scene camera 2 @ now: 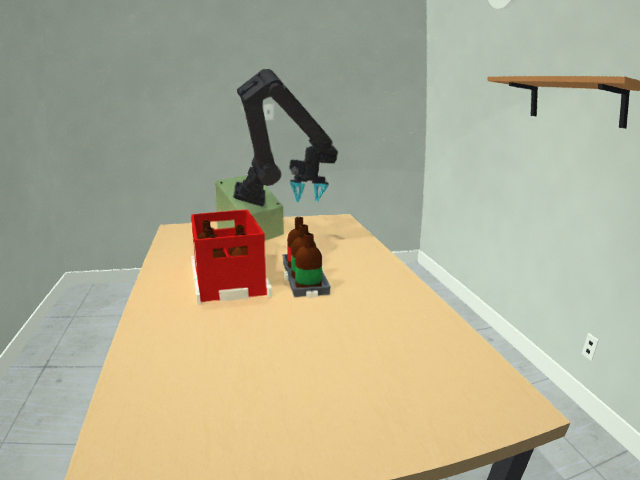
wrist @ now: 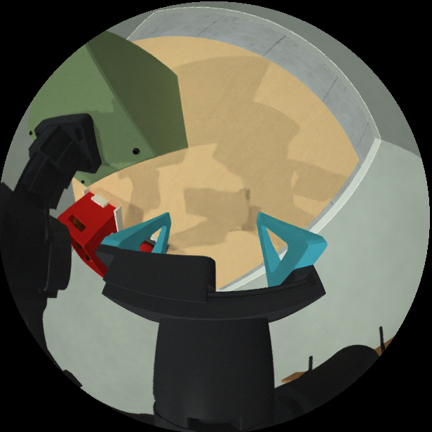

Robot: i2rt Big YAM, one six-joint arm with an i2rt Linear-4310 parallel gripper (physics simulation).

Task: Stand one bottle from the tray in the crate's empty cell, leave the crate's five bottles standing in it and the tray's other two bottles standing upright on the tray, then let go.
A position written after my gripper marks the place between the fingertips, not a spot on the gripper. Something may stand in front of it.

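Scene:
My gripper: visible, scene camera 2 [307, 201], wrist view [213, 216].

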